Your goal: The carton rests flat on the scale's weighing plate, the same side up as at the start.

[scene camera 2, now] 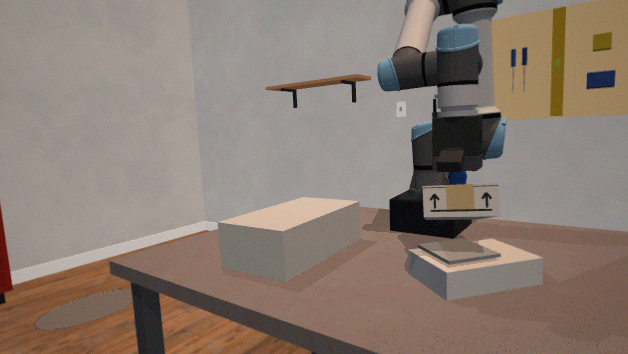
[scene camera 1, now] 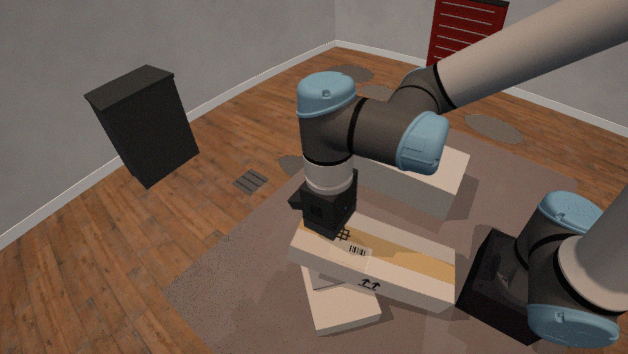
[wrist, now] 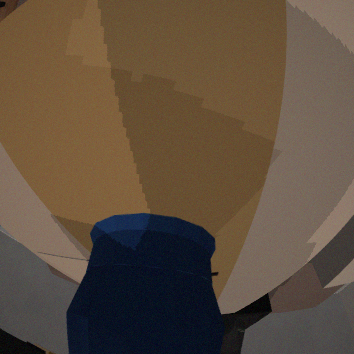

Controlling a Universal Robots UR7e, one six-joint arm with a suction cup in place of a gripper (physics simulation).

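Where they show: hand at its tool point: (wrist: 160, 231); arm's base at its link origin: (scene camera 1: 521, 276).
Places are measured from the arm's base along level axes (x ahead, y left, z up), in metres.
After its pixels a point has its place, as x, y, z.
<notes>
The long white carton (scene camera 1: 400, 270) @(0.259, 0.144, 0.052) (scene camera 2: 435, 209) @(0.491, 0.129, 0.059) (wrist: 320, 100) with a tan tape strip hangs from my suction gripper (scene camera 2: 457, 184) (wrist: 152, 220). The blue cup is on its top face, near one end, over the tape. The arrows on its sides point up in scene camera 2. The carton is about level, with a gap between it and the scale (scene camera 1: 345, 312) @(0.324, 0.237, -0.053) (scene camera 2: 495, 275) @(0.435, 0.226, -0.074). The scale's grey weighing plate (scene camera 1: 320, 281) @(0.405, 0.207, -0.038) (scene camera 2: 459, 251) @(0.427, 0.159, -0.038) shows whole in scene camera 2; in scene camera 1 the carton hides part of it. My cup is hidden behind its housing in scene camera 1.
A large pale box (scene camera 1: 405, 187) @(0.351, -0.164, -0.042) (scene camera 2: 252, 252) @(0.567, -0.262, -0.054) stands on the table (scene camera 1: 260, 290) @(0.535, 0.284, -0.108) (scene camera 2: 200, 295) @(0.690, -0.302, -0.115), to the left of the scale in scene camera 2. The arm's black base (scene camera 1: 480, 295) @(0.080, 0.083, -0.010) (scene camera 2: 425, 215) @(0.098, -0.006, -0.049) stands near the carton's far end. A wooden shelf (scene camera 2: 320, 82) is on the wall.
</notes>
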